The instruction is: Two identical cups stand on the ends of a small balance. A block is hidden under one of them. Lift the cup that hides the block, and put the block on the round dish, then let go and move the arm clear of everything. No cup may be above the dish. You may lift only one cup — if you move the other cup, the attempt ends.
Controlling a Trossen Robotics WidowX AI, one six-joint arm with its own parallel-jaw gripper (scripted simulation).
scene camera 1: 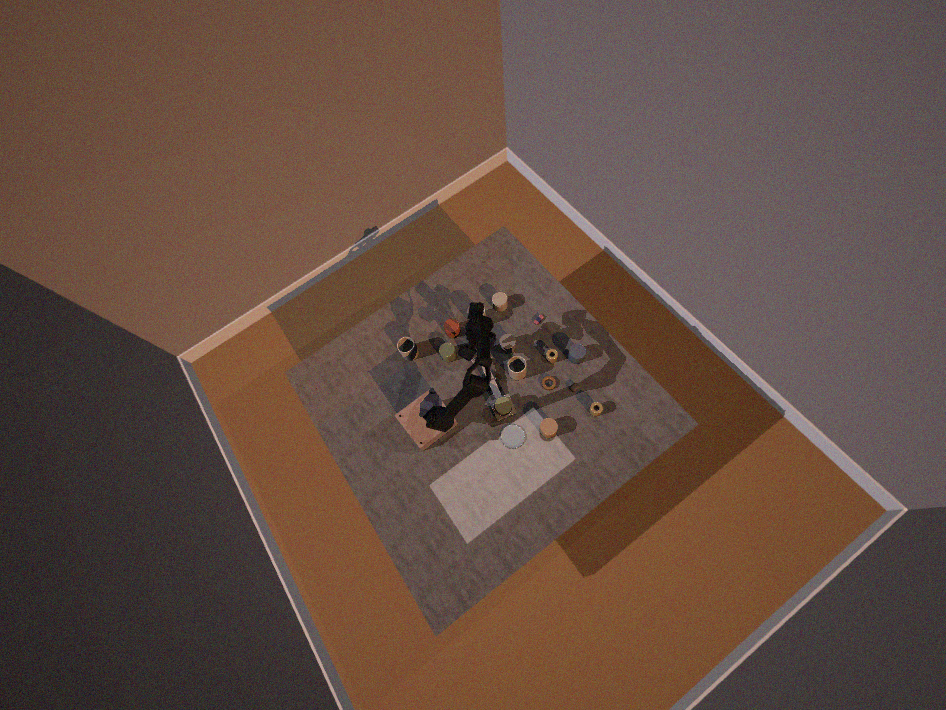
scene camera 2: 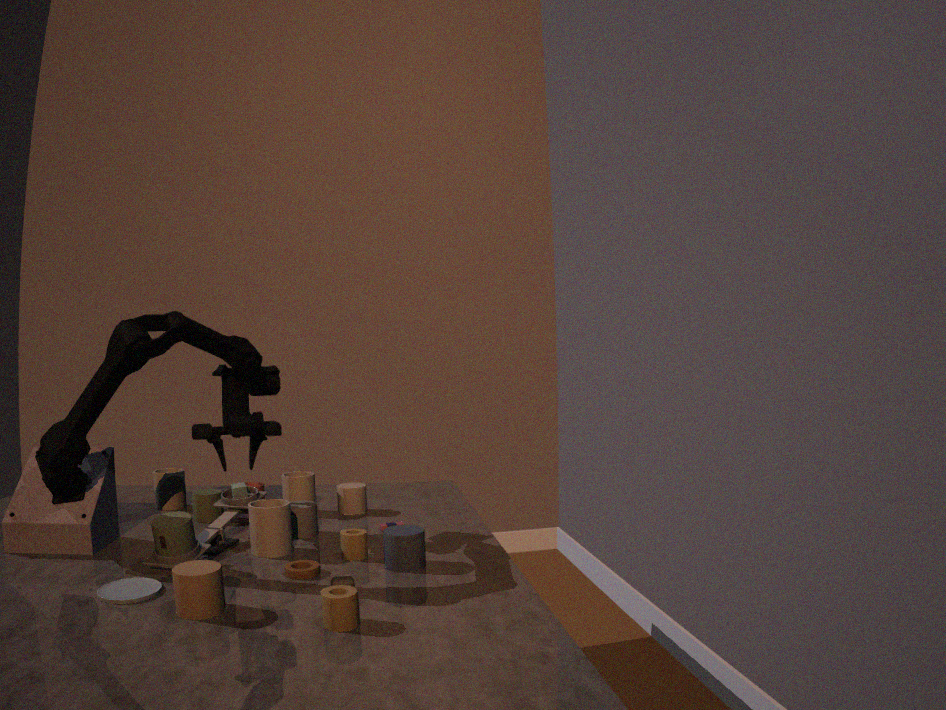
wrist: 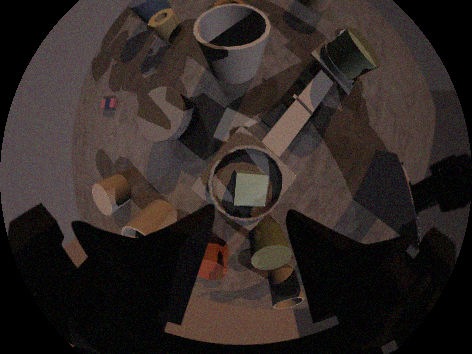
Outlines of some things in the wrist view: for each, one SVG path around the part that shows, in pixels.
The gripper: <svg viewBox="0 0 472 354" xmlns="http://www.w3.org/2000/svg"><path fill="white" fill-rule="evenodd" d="M13 257L33 300L68 344L75 345L73 349L80 354L383 354L381 346L395 340L400 348L419 328L439 300L456 262L456 244L437 228L424 234L417 246L419 254L411 258L405 250L415 234L365 245L289 209L285 225L303 278L312 322L336 316L340 324L296 340L271 344L211 344L165 333L167 322L183 322L201 260L211 240L215 205L205 205L175 224L140 238L104 232L85 221L73 221L73 233L87 253L87 260L77 268L61 245L65 236L44 205L32 206L15 221L9 221Z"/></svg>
A green cup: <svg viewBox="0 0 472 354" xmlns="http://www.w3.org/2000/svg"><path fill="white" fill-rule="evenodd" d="M349 26L349 28L345 29L345 32L339 34L339 37L335 38L327 46L328 56L331 57L336 68L345 77L353 80L353 78L360 77L361 74L368 73L369 70L380 68L379 57L376 56L375 49L369 44L367 38L363 37L359 30Z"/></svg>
A pale green block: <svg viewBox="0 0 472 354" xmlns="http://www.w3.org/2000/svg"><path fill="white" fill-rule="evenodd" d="M233 170L233 206L265 206L268 174L257 172L257 170Z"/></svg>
A red piece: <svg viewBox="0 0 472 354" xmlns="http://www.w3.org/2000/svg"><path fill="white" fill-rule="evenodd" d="M211 236L211 240L207 244L208 248L205 250L203 260L201 260L203 262L201 262L201 268L197 276L208 278L208 280L217 280L217 278L225 277L225 274L227 274L229 245L224 240L221 240L221 238Z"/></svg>
